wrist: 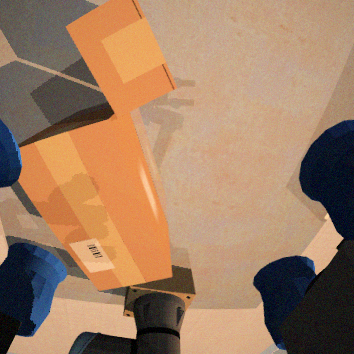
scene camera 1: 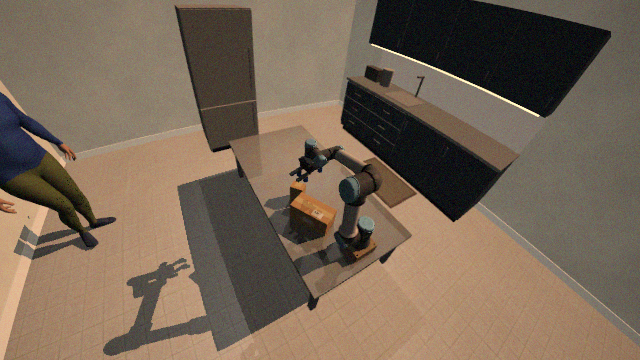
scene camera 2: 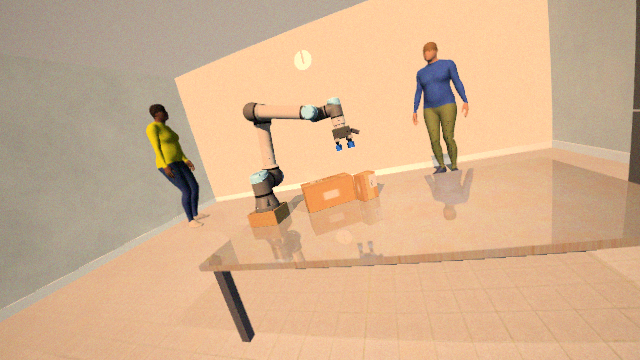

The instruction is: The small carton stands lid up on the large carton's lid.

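Seen in the pictures: hand, tool point: [wrist: 157,228] [scene camera 2: 345,149]; arm's base, link origin: [wrist: 159,305] [scene camera 2: 268,208].
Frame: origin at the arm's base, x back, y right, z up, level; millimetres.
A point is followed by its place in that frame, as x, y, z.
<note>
The small carton [scene camera 1: 297,192] {-569, -161, 40} [scene camera 2: 367,186] {-611, -98, 4} [wrist: 131,50] {-608, -129, 79} stands upright on the table, close beside one end of the large carton [scene camera 1: 309,216] {-315, -216, 58} [scene camera 2: 327,193] {-371, -72, 10} [wrist: 107,195] {-425, -142, 74}. Its top with a pale tape patch shows in the wrist view. The large carton stands on the table with its taped lid up and a barcode label on the lid. Nothing stands on that lid. Whether the cartons touch is hard to tell. My gripper [scene camera 1: 312,174] {-531, -90, 248} [scene camera 2: 345,145] {-531, -90, 248} [wrist: 159,227] {-531, -90, 248}, with blue suction cups, hangs well above the cartons, suction off and holding nothing.
The table [scene camera 1: 270,150] {-1321, -38, -80} [scene camera 2: 400,264] {-709, 498, -109} bears the arm's base on a brown block [scene camera 2: 269,217] {-40, 89, -28}. A man in blue [scene camera 1: 22,150] [scene camera 2: 437,90] stands beyond the table, and a woman in yellow [scene camera 2: 167,145] stands to the left. Kitchen cabinets [scene camera 1: 420,150] and a tall fridge [scene camera 1: 220,65] stand along the walls.
</note>
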